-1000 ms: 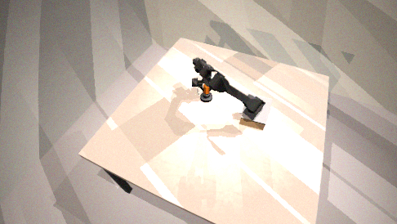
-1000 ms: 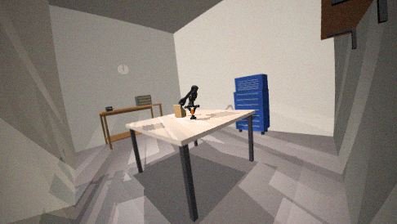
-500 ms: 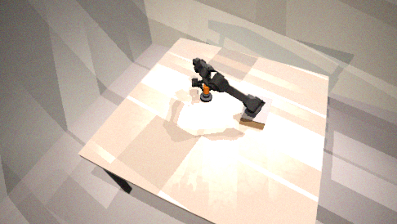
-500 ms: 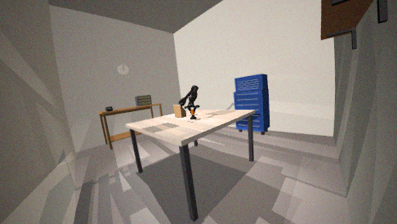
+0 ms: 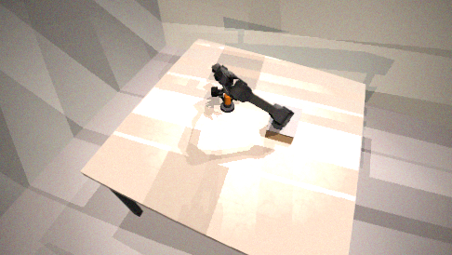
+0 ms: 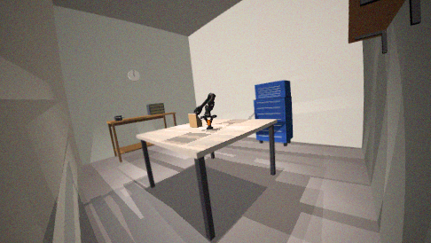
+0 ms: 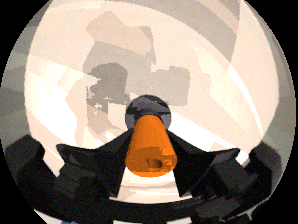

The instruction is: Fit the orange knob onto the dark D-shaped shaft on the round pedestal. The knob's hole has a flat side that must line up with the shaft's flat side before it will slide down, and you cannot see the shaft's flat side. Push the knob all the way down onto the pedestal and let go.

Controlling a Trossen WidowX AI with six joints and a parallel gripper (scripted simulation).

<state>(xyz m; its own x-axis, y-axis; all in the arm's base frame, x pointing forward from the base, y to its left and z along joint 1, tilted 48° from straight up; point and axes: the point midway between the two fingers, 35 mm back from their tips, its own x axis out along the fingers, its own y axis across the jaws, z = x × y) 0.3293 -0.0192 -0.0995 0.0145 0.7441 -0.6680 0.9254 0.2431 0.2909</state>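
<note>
Now: the orange knob 20 mm above my gripper tip. From my gripper tip the other things lie so: dark round pedestal 20 mm below.
</note>
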